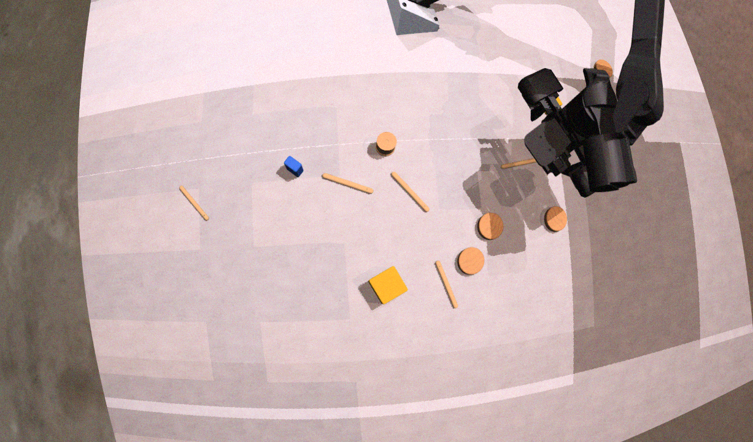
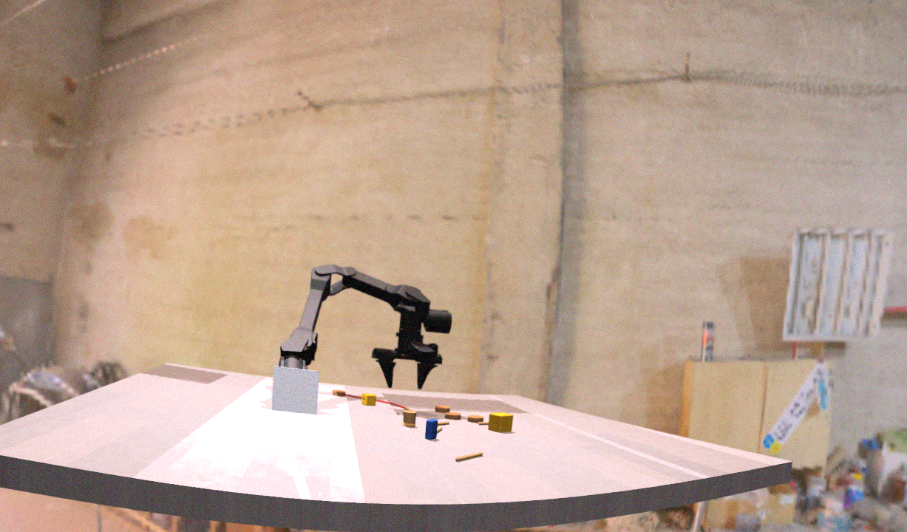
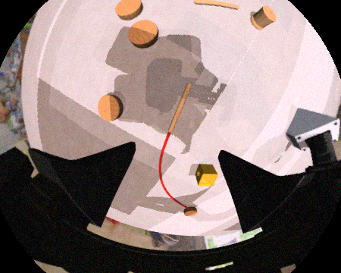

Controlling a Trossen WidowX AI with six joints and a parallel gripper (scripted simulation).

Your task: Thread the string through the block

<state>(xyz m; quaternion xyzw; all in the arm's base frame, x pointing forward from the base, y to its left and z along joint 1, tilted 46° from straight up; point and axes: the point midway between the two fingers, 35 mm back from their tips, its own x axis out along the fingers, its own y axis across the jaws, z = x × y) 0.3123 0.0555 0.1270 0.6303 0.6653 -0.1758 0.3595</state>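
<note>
My gripper tip is now 10 mm short of the thin wooden stick, 20 mm to the left of it and 60 mm above it. Also, from my gripper tip: round wooden button: 130 mm behind, 210 mm to the left, 50 mm below; blue block: 60 mm behind, 380 mm to the right, 40 mm below; short wooden cylinder: 60 mm behind, 240 mm to the right, 40 mm below.
</note>
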